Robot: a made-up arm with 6 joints.
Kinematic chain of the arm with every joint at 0, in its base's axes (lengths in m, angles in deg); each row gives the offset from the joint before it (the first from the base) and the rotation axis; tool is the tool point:
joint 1: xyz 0 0 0.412 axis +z
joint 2: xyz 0.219 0 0 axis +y
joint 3: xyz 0 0 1.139 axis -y
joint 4: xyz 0 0 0.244 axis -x
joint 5: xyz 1.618 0 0 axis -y
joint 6: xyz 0.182 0 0 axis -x
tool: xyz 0 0 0
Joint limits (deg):
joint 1: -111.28..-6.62
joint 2: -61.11..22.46
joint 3: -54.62..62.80
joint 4: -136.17..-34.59
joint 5: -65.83..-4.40
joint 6: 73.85..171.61
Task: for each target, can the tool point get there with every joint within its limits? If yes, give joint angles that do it. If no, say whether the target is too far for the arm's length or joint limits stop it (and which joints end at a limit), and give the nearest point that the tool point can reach.
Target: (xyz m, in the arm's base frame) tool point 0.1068 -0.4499 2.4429
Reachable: yes | joints -87.11 -53.82 -10.52 -60.52 -31.99 115.88
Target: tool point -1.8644 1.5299 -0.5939
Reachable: no: joint limits stop it (at a limit: joint 2, joint 3, joint 4, joint 5) | nearest point -1.5675 1.2862 2.1640 | short by 2.784 m
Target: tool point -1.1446 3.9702 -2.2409
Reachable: no: too far | nearest point -0.5617 1.9483 2.1640 | short by 4.882 m
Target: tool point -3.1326 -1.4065 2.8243
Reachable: no: too far | nearest point -1.9786 0.2394 2.3139 | short by 2.074 m
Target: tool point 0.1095 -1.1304 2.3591
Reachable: yes | joints -92.23 -28.62 -4.46 -99.65 -58.77 139.50
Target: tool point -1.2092 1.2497 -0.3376
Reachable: no: joint limits stop it (at a limit: joint 1, joint 2, joint 3, joint 4, joint 5) | nearest point -0.3249 -1.0938 -0.1611 | short by 2.511 m
